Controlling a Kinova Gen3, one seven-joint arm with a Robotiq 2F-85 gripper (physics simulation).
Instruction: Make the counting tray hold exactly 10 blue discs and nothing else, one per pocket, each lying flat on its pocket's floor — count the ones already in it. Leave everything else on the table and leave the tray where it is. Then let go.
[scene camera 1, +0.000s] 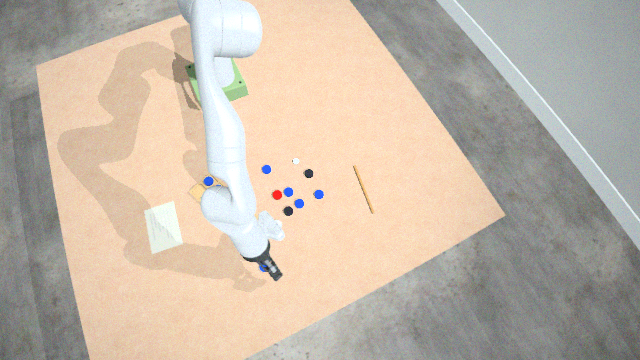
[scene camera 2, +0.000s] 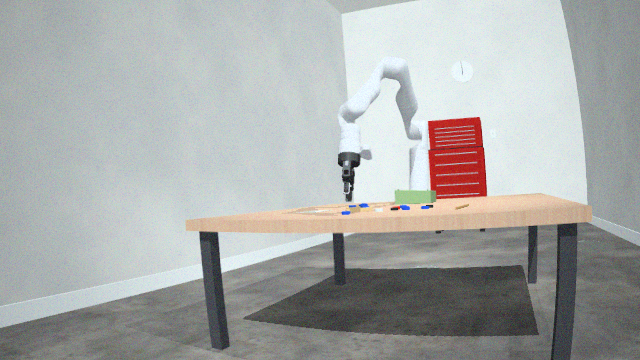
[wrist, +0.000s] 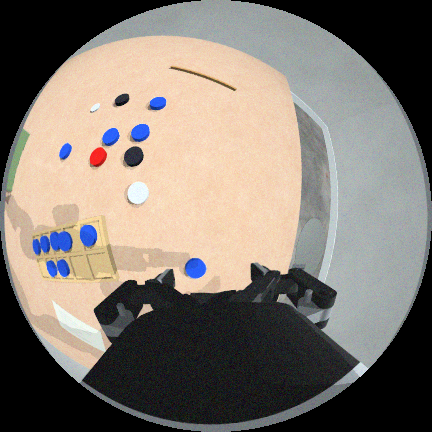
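Note:
The tan counting tray (scene camera 1: 198, 193) (wrist: 102, 264) has two rows of pockets. In the wrist view, several blue discs (wrist: 88, 235) sit along its upper row, and two blue discs (wrist: 63, 268) are in the lower row, whose two right-hand pockets are empty. Two upper-row discs (wrist: 55, 241) (wrist: 65, 241) overlap in view; I cannot tell whether they lie flat. A loose blue disc (scene camera 1: 263, 268) (scene camera 2: 345, 213) (wrist: 195, 268) lies on the table right of the tray. My gripper (scene camera 1: 276, 275) (scene camera 2: 348, 198) (wrist: 212, 274) is open and empty, above the table near that disc. The arm hides most of the tray in scene camera 1.
Other loose blue discs (scene camera 1: 319, 194) (wrist: 140, 132) lie beyond the tray, with a red disc (scene camera 1: 277, 195) (wrist: 98, 156), two black discs (wrist: 133, 156) (wrist: 122, 99) and two white discs (wrist: 138, 193) (wrist: 95, 107). A thin stick (scene camera 1: 363, 189), paper (scene camera 1: 162, 227) and green base block (scene camera 2: 415, 196) are also there.

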